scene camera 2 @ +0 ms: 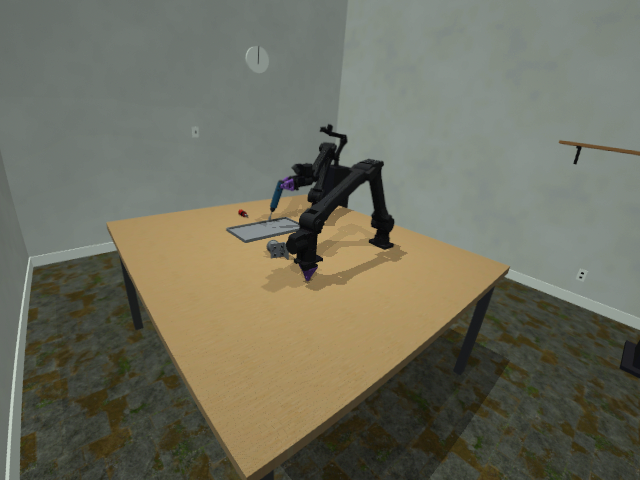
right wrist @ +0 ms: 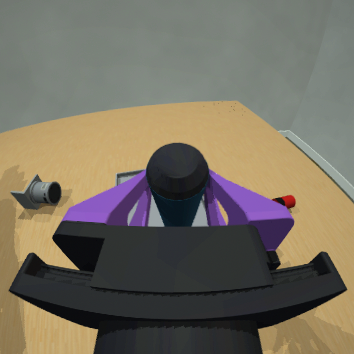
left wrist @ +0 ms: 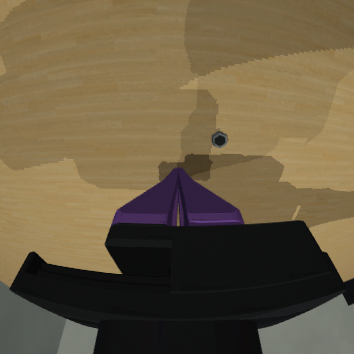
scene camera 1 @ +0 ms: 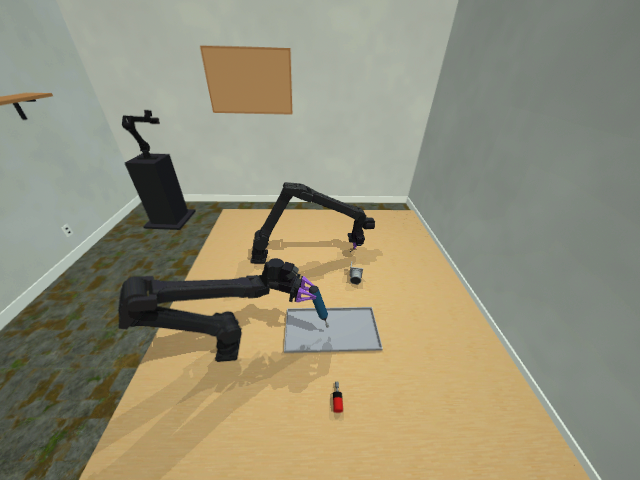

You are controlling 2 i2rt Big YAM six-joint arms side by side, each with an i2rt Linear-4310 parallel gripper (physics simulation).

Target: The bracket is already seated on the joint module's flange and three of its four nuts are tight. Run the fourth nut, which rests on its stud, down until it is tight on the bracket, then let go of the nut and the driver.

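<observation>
A hex nut lies on the table, a little beyond and right of my left fingertips in the left wrist view. My left gripper points down low over the table, shut and empty, its tips together. My right gripper is shut on the blue driver, black cap up and tip down over the tray. The grey joint module lies on its side on the table with the bracket on its end; its nuts are too small to tell apart.
A shallow grey tray lies under the blue driver's tip. A red-handled tool lies on the table beyond the tray. The joint module lies between the tray and my left gripper.
</observation>
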